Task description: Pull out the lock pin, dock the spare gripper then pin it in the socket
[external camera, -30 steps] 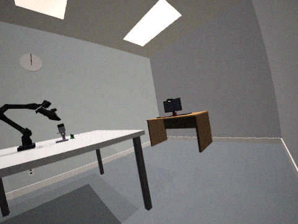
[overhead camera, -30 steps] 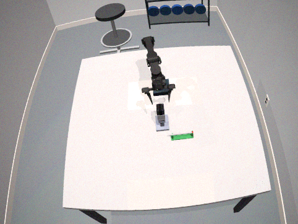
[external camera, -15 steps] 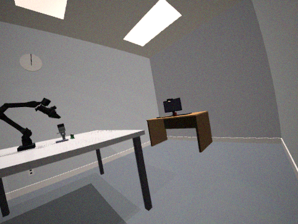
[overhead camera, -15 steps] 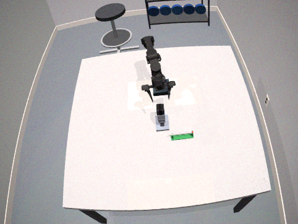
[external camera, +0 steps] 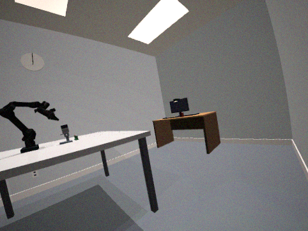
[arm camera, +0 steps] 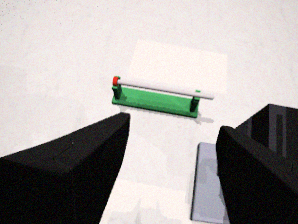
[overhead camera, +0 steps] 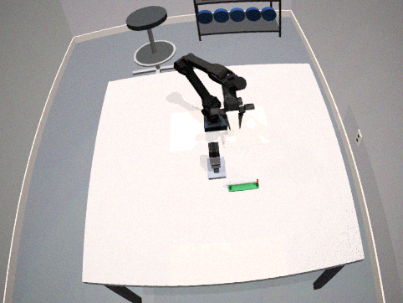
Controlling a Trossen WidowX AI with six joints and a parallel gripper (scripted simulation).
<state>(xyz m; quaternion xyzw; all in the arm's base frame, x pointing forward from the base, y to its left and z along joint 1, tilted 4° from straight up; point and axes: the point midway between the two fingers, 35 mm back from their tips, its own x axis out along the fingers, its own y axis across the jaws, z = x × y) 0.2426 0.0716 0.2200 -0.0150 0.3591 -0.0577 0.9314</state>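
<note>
Now: the green cradle 220 mm below my gripper tip and 140 mm ahead of it. Also, from my gripper tip: spare gripper 120 mm below, 100 mm to the right, 20 mm ahead; mount 190 mm below, 100 mm to the right, 20 mm ahead.
</note>
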